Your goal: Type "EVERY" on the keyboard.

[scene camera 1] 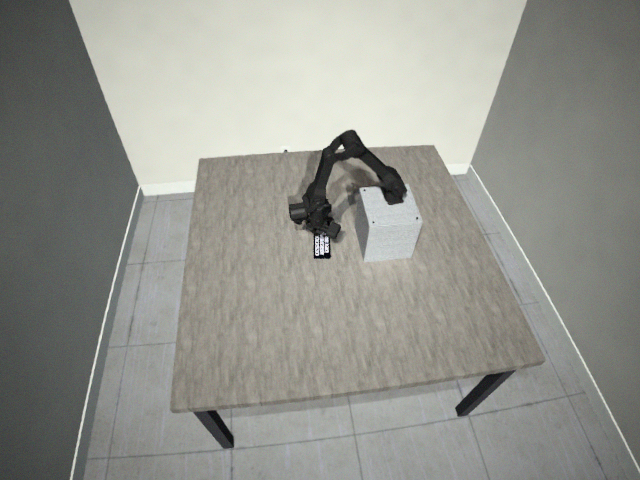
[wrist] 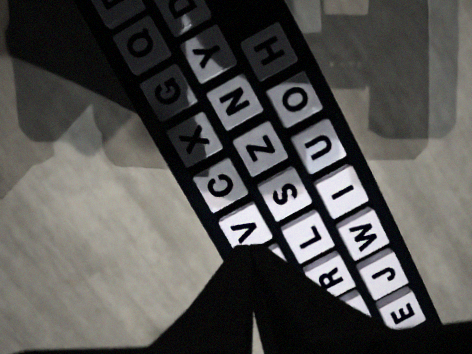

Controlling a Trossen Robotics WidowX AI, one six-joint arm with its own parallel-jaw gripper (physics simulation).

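Where they show: gripper, fingertip midpoint: (scene camera 1: 317,235) (wrist: 248,257); arm's base, link origin: (scene camera 1: 393,198).
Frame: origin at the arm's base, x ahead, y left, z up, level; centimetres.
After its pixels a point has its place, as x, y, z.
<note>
The black keyboard (scene camera 1: 322,246) {28.4, 0.9, -20.6} (wrist: 199,201) {30.1, -5.6, -21.0} with white letter keys lies on the table, running diagonally through the wrist view. My gripper (wrist: 248,257) {29.6, -3.5, -18.0} is shut and empty. In the wrist view its tips overlap the lower edge of the V key (wrist: 246,226) {29.4, -3.7, -20.5}, and they hide part of the keys below it. The E key (wrist: 402,311) {27.1, 3.3, -20.5} shows at the lower right, the R key (wrist: 331,277) {28.3, 0.1, -20.5} is partly covered by the gripper, and the Y key (wrist: 207,55) {26.2, -9.3, -20.5} is at the upper middle, half in shadow. Whether the tips touch a key cannot be told.
A light grey box (scene camera 1: 389,240) {4.9, 12.7, -9.7} stands on the wooden table (scene camera 1: 336,330) {32.9, 38.7, -22.3} to the right of the keyboard, with the arm's base on top. The arm (scene camera 1: 323,173) {29.5, 2.3, 19.3} reaches left from it over the keyboard's far end. Shadows of the arm fall across the upper keys.
</note>
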